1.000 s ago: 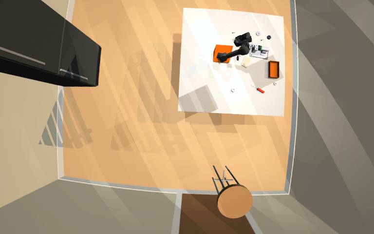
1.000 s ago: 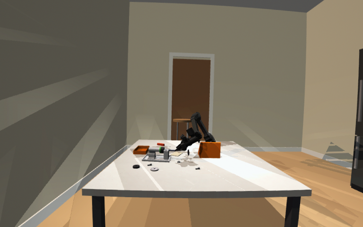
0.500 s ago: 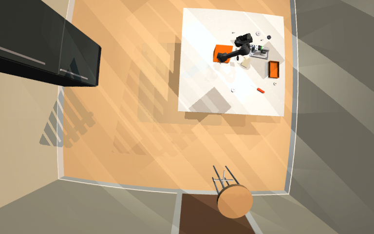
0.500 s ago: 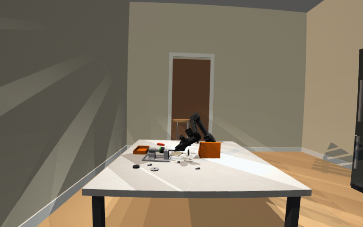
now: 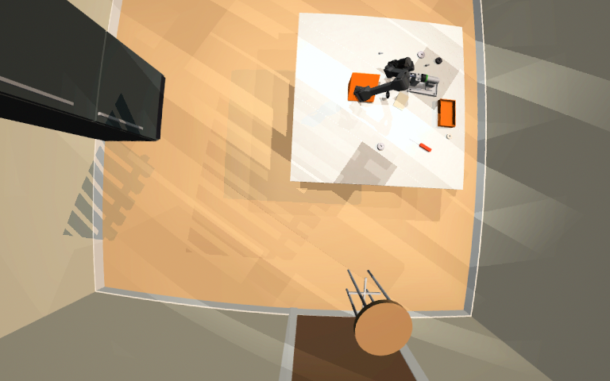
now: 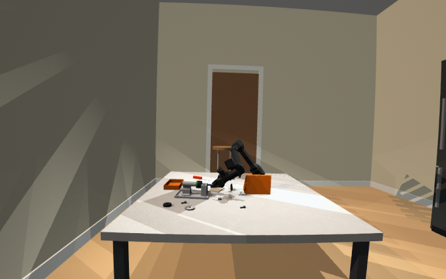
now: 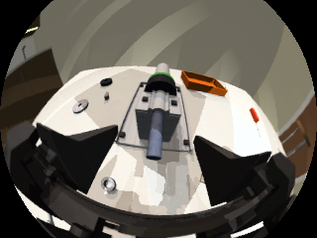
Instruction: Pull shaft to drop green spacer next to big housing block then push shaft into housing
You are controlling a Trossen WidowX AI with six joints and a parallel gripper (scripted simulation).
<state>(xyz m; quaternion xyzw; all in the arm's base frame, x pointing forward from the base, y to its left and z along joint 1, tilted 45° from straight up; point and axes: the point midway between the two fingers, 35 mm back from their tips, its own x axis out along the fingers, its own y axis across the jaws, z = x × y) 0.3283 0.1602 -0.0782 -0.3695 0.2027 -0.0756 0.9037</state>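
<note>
Now: the grey shaft 40 mm ahead of my gripper tip. Also, from my gripper tip: green spacer (100 mm ahead); then yellow note (30 mm behind, 160 mm to the right, 70 mm below); then dark ring (70 mm ahead).
</note>
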